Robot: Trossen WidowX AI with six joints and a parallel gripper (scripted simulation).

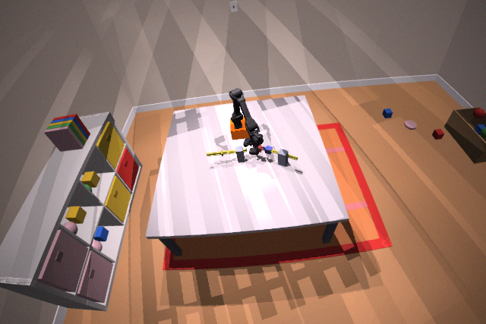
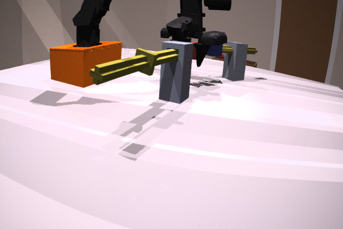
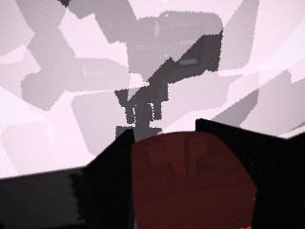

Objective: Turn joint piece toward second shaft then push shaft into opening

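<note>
Right now my gripper tip is 40 mm below the red joint piece and 10 mm to the right of it.
</note>
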